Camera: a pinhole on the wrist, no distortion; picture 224 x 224 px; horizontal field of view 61.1 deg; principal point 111.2 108.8 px. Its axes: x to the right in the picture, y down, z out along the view. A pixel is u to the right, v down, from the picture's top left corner.
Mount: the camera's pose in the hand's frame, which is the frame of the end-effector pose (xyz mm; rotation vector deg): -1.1 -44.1 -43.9 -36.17 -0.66 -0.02
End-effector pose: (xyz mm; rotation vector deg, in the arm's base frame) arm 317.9 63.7 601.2 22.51 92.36 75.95
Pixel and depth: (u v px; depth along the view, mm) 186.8 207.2 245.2
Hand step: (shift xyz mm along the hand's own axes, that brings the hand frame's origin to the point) 94.5 203.6 80.1
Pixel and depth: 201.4 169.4 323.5
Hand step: 149.6 230.7 157.9
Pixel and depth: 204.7 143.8 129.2
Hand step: 61.3 51.6 47.0
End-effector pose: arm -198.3 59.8 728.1 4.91 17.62 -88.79
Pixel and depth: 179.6 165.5 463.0
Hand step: 161.4 341.4 250.0
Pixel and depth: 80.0 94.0 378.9
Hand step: -67.5 155.5 278.7
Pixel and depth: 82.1 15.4 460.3
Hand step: -77.5 44.4 460.6
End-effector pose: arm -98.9 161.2 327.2 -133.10 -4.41 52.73
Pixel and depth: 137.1 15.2 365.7
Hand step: 44.2 26.3 358.3
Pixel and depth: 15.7 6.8 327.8
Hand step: -170.2 6.6 322.9
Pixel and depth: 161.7 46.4 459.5
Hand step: 115.7 105.5 417.5
